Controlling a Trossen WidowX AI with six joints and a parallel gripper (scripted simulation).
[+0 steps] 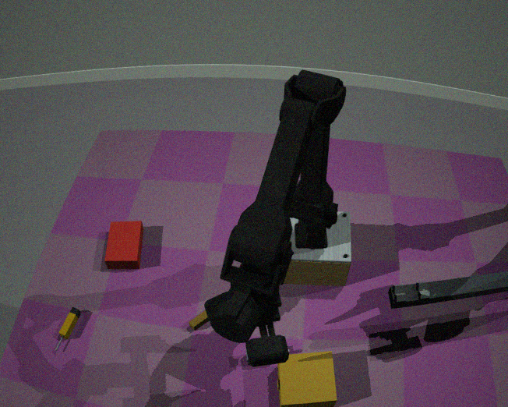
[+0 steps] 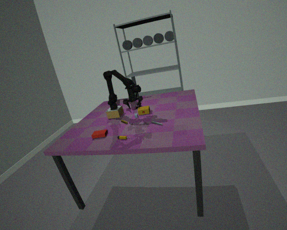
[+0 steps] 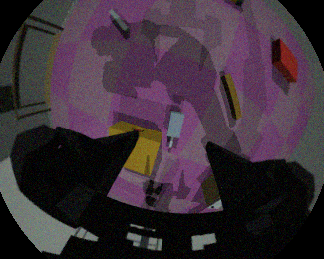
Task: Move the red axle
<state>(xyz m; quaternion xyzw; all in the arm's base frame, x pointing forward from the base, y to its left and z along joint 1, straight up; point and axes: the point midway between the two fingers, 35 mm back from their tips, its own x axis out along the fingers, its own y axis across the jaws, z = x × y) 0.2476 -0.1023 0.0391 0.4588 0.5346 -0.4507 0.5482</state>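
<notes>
The grey-blue peg is 10 mm behind my gripper tip, 20 mm to the left of it and 80 mm below it. From my gripper tip the other things lie so: small yellow screwdriver: 40 mm behind, 420 mm to the right, 80 mm below; brown rod: 110 mm behind, 100 mm to the right, 80 mm below; yellow beam: 70 mm ahead, 90 mm to the left, 70 mm below.
</notes>
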